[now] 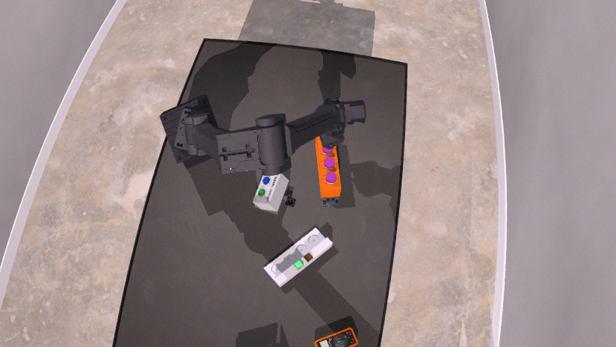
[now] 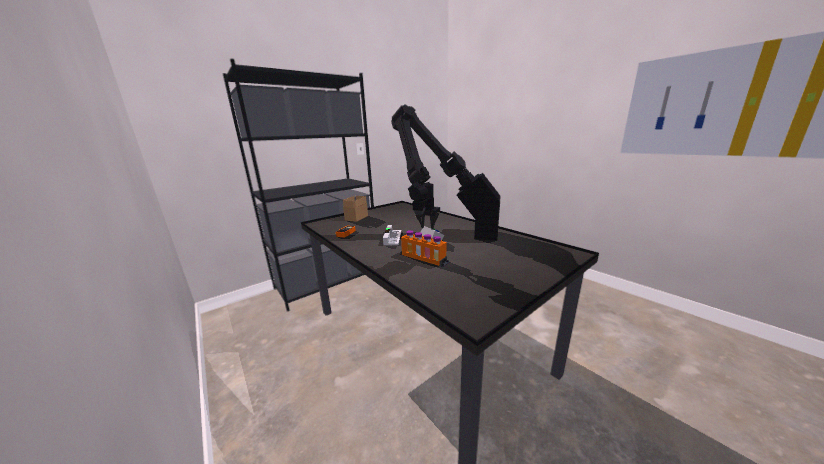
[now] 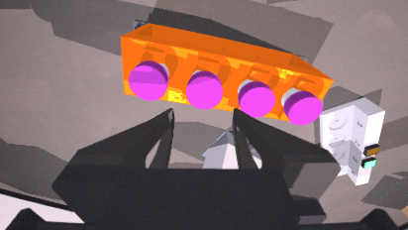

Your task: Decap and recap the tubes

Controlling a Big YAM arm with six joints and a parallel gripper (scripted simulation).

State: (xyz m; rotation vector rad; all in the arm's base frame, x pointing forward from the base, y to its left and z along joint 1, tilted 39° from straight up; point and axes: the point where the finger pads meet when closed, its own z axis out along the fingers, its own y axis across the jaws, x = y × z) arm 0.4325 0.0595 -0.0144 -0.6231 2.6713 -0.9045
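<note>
Now: the blue key 190 mm behind my hand, 110 mm to the right of it and 100 mm below it. Also, from my hand: green key 210 mm behind, 150 mm to the right, 100 mm below; cap 100 mm to the right, 50 mm below, 20 mm ahead; key housing 180 mm behind, 130 mm to the right, 110 mm below.
</note>
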